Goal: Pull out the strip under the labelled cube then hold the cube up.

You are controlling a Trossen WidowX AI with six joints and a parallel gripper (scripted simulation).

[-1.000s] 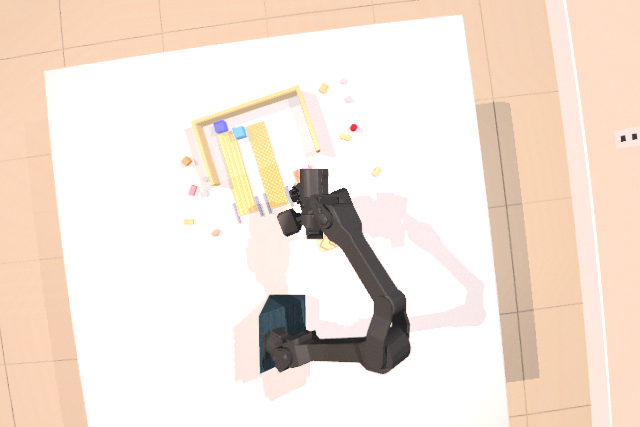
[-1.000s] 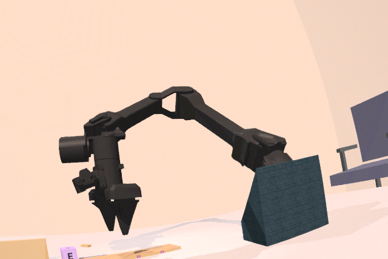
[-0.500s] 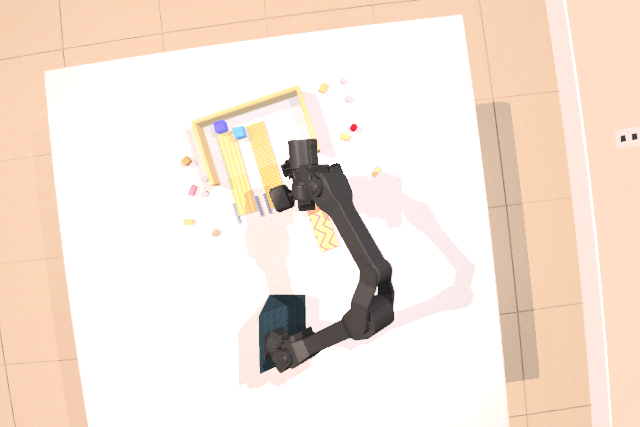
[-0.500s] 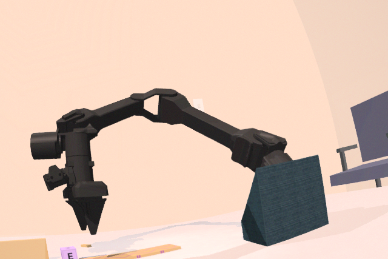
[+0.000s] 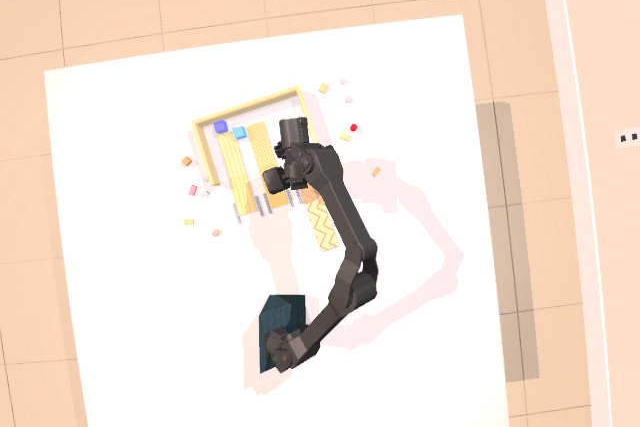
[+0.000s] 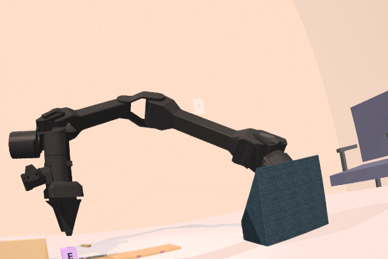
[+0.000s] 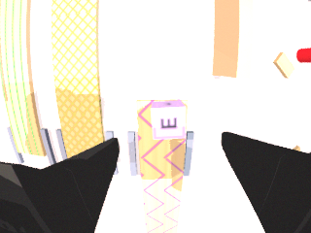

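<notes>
Now: the labelled cube 4 cm below my gripper tip. Also, from my gripper tip: zigzag-patterned strip (11 cm behind, 3 cm to the right, 6 cm below).
</notes>
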